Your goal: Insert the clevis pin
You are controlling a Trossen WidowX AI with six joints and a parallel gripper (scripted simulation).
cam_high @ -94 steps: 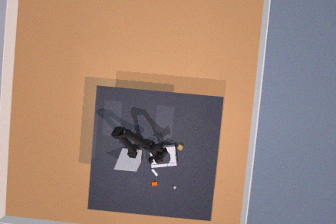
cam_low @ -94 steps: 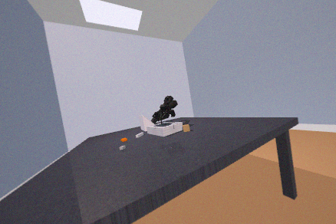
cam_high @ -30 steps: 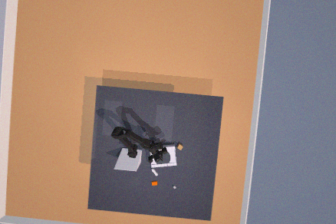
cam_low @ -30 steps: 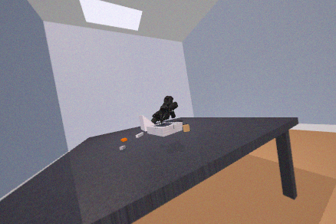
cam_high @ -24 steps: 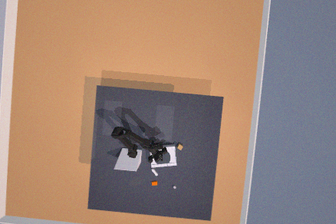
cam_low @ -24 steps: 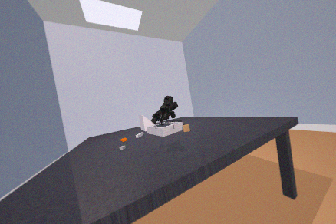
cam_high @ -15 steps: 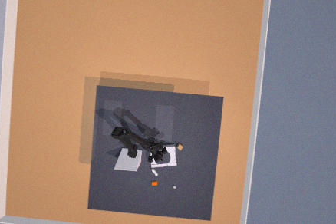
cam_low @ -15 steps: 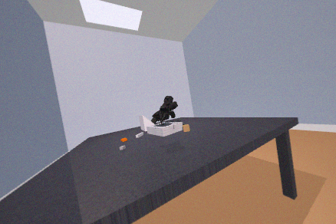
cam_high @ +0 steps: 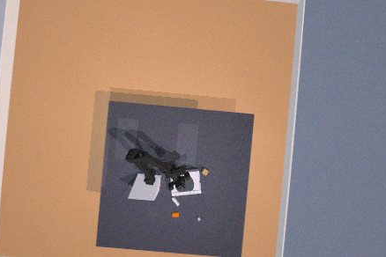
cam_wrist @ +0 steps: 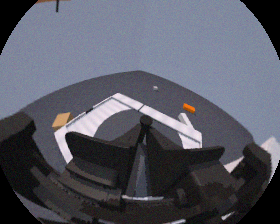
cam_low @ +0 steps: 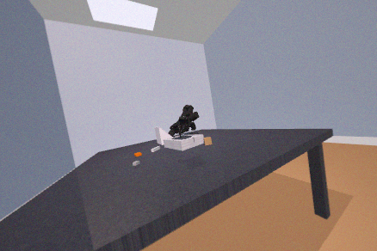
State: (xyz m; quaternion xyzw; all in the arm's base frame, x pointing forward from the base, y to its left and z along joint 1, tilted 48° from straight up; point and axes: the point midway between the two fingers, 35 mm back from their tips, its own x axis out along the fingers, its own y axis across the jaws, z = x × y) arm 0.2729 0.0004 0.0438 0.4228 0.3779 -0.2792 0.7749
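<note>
My gripper tip is now 10 mm above the clevis pin. Round my gripper tip: grey aluminium disc (30 mm below); then rimmed tray (50 mm below, 10 mm to the left); then white bar (170 mm to the right, 80 mm below, 60 mm behind).
</note>
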